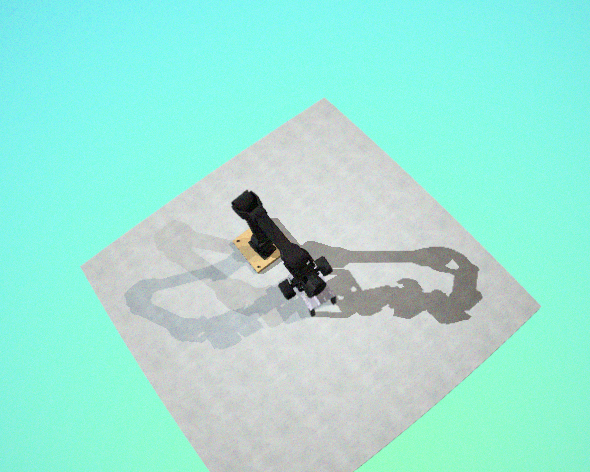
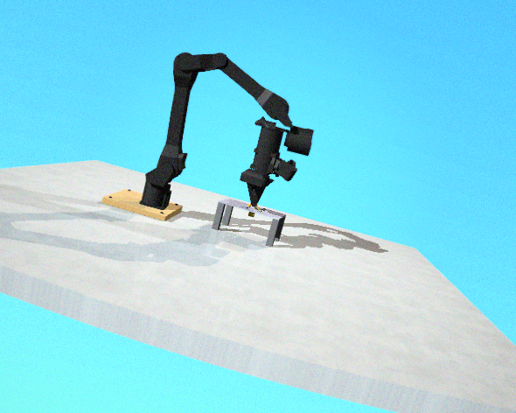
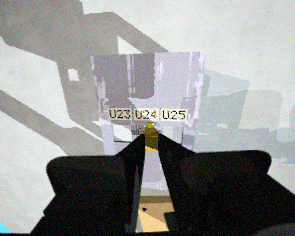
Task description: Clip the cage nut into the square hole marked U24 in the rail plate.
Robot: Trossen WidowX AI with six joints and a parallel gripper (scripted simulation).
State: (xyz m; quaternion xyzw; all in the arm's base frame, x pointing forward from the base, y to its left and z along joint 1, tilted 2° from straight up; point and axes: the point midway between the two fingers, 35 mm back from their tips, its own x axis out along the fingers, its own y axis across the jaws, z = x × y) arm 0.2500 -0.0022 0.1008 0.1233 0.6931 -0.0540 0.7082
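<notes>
Right now the cage nut is 1 cm below my gripper tip.
</notes>
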